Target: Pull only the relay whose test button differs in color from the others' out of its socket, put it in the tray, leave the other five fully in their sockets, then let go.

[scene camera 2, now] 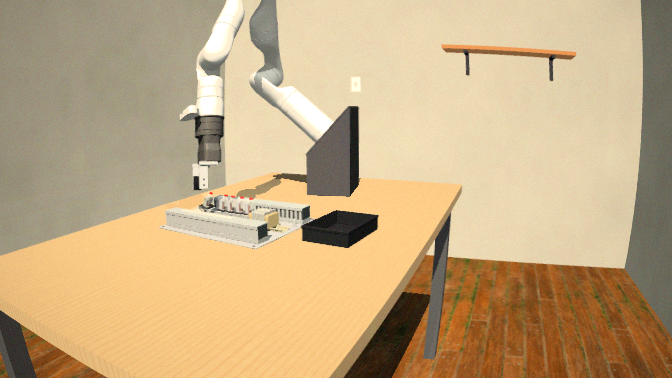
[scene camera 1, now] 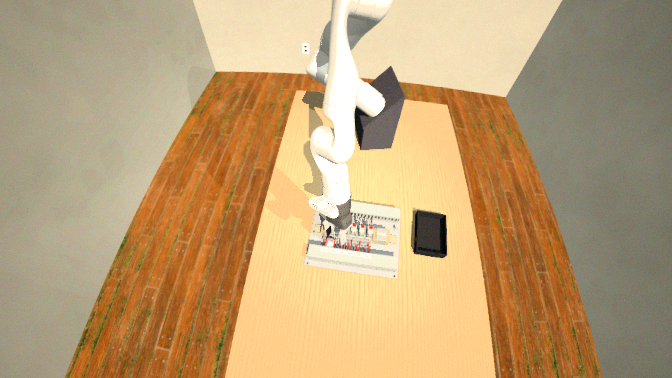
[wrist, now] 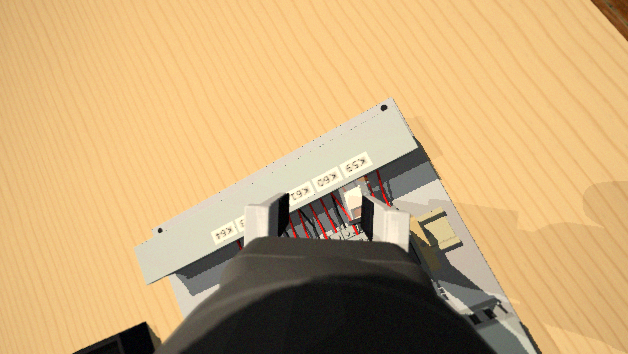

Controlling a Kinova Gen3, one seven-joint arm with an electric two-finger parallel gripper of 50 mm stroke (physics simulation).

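The pale relay panel lies on the table. A clear-and-white relay lies loose out of its socket, between the sockets and the front duct, near labels K59 and K60; its button is not visible. Socketed relays with red buttons stand in a row; the gripper hides part of the row in scene camera 1. My gripper is open and empty above the panel, the loose relay showing near its right finger in the wrist view. The black tray stands right of the panel.
Long ducts border the panel's front and back. Red and black wires run to the sockets. Beige blocks sit at the row's ends. A dark wedge-shaped stand carries the arm at the table's back.
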